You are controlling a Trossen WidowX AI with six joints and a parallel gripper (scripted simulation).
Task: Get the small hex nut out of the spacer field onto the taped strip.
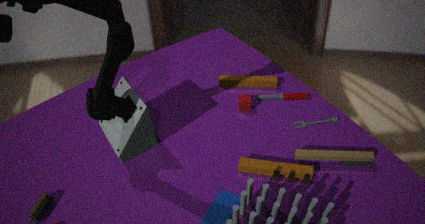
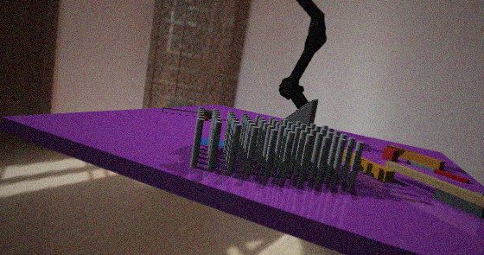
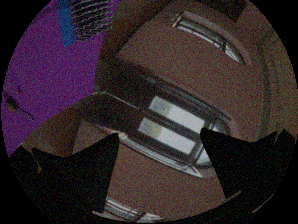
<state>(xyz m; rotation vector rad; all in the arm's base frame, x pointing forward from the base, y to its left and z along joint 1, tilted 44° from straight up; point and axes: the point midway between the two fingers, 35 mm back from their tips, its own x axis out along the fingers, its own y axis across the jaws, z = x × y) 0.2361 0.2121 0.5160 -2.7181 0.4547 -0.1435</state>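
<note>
Right now my gripper tip is 61 cm above the small red thing, 15 cm to the left of it and 10 cm past it. Round my gripper tip: red block: 60 cm below, 59 cm to the left, 20 cm behind; blue taped strip: 62 cm below, 19 cm to the left, 16 cm ahead; thin rod: 61 cm below, 27 cm to the right, 12 cm behind.
</note>
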